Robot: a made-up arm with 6 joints. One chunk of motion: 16 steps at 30 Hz.
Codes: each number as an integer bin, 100 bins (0 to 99) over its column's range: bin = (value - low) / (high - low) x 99, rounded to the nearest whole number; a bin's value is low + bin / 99 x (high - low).
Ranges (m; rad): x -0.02..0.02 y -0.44..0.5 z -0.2..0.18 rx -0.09..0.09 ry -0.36..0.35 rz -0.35..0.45
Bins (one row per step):
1: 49 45 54 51 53 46
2: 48 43 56 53 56 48
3: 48 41 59 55 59 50
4: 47 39 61 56 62 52
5: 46 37 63 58 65 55
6: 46 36 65 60 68 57
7: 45 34 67 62 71 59
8: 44 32 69 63 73 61
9: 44 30 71 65 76 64
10: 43 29 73 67 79 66
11: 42 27 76 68 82 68
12: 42 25 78 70 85 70
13: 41 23 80 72 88 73
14: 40 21 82 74 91 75
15: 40 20 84 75 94 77
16: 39 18 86 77 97 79
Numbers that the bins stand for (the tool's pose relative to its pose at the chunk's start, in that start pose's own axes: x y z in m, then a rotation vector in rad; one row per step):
1: -0.0002 -0.0127 0.0073 0.0027 0.0201 0.0217
2: -0.0006 -0.0317 0.0149 0.0064 0.0416 0.0379
3: -0.0006 -0.0507 0.0265 0.0100 0.0631 0.0540
4: -0.0010 -0.0697 0.0341 0.0118 0.0846 0.0702
5: -0.0014 -0.0887 0.0418 0.0155 0.1062 0.0944
6: -0.0014 -0.0982 0.0495 0.0191 0.1277 0.1106
7: -0.0018 -0.1172 0.0572 0.0227 0.1492 0.1268
8: -0.0022 -0.1362 0.0648 0.0245 0.1635 0.1429
9: -0.0022 -0.1552 0.0725 0.0282 0.1851 0.1672
10: -0.0026 -0.1646 0.0802 0.0318 0.2066 0.1833
11: -0.0030 -0.1836 0.0917 0.0336 0.2281 0.1995
12: -0.0030 -0.2026 0.0994 0.0373 0.2496 0.2157
13: -0.0034 -0.2216 0.1071 0.0409 0.2711 0.2399
14: -0.0038 -0.2406 0.1147 0.0445 0.2926 0.2561
15: -0.0038 -0.2501 0.1224 0.0464 0.3141 0.2722
16: -0.0042 -0.2691 0.1301 0.0500 0.3357 0.2884

